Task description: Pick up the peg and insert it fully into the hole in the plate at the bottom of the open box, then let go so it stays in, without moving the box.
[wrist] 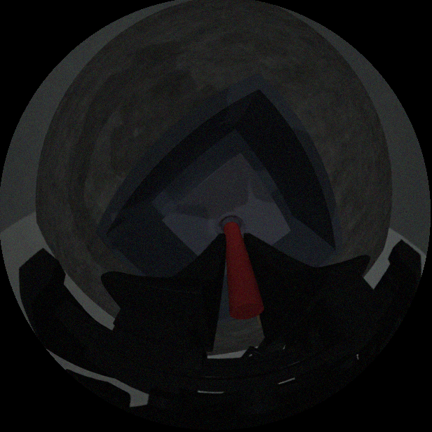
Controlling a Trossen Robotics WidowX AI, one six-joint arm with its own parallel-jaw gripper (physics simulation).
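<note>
My gripper (233, 238) is shut on the red peg (243, 280), with the peg's far end pointing down into the open box. The dark blue box (280, 145) shows its walls around a grey-violet plate (215, 185) at its bottom. The round hole (229, 220) in the plate shows as a dark ring right behind the peg's far tip. The tip overlaps the lower part of the hole in this view and hides it. Whether the tip is above the hole or at its mouth I cannot tell.
A dark brown-grey table top (165, 65) surrounds the box. The box's walls rise around the peg, with one corner at the top of the view and others at left and right. The near part of the box is hidden behind the dark fingers. The scene is dim.
</note>
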